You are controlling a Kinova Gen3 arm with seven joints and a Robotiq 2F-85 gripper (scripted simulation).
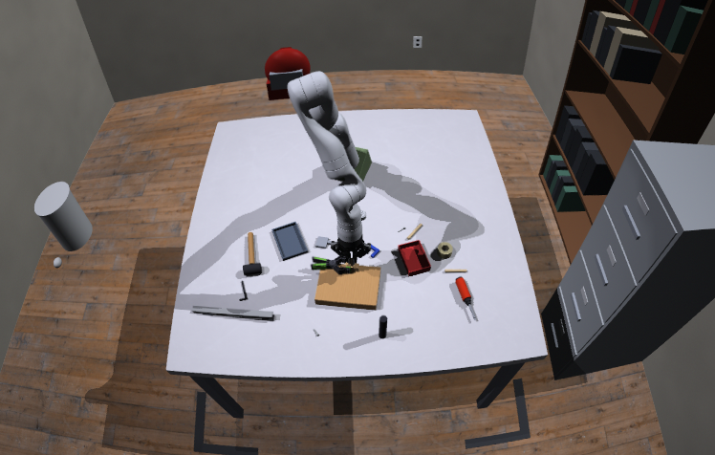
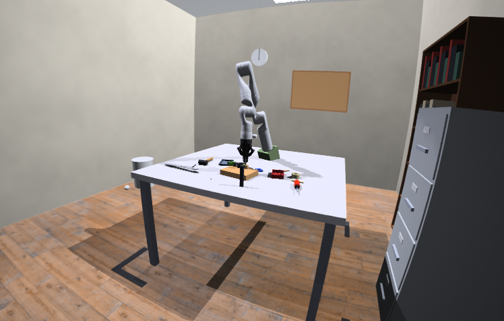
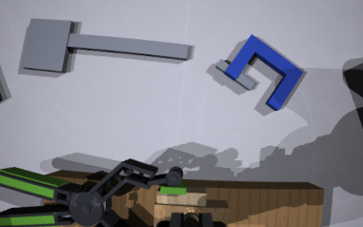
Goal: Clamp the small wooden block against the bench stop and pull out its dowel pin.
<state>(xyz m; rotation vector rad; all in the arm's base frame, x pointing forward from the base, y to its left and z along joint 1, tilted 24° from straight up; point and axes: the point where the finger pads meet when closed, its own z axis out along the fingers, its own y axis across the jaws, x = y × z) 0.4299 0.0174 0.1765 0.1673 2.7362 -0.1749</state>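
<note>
Right now my hand is 2 cm above the round dowel pin. Also, from my hand: grey t-shaped tool (13 cm behind, 7 cm to the right, 9 cm below); then wooden bench board (5 cm ahead, 2 cm to the right, 7 cm below); then wooden block (5 cm below).
</note>
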